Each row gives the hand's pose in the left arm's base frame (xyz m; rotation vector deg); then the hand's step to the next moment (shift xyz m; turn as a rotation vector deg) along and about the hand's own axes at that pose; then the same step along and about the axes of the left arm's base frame.
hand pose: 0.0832 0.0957 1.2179 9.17 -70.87 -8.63
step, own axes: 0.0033 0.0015 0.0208 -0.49 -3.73 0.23
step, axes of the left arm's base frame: -0.0186 0.0000 0.0100 -0.48 -3.56 -1.14
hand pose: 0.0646 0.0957 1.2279 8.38 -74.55 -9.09
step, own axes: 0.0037 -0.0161 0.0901 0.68 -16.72 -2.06
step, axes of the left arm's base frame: -0.0866 -0.0182 0.0238 1.59 -16.48 -3.18
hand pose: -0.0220 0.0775 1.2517 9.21 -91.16 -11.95
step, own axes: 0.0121 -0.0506 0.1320 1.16 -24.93 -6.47
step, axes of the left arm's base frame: -0.1336 -0.0476 -0.0032 5.76 -24.72 -4.51
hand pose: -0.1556 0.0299 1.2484 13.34 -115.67 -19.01
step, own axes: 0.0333 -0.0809 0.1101 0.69 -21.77 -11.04
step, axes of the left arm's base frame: -0.1116 -0.0719 -0.0464 9.99 -22.20 -1.89
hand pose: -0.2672 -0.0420 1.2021 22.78 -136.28 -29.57
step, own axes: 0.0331 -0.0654 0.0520 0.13 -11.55 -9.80
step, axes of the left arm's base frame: -0.0492 -0.0573 -0.0486 8.09 -12.70 1.64
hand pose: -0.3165 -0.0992 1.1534 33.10 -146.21 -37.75
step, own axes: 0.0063 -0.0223 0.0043 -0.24 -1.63 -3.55
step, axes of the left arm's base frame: -0.0011 -0.0194 -0.0133 2.45 -2.42 1.86
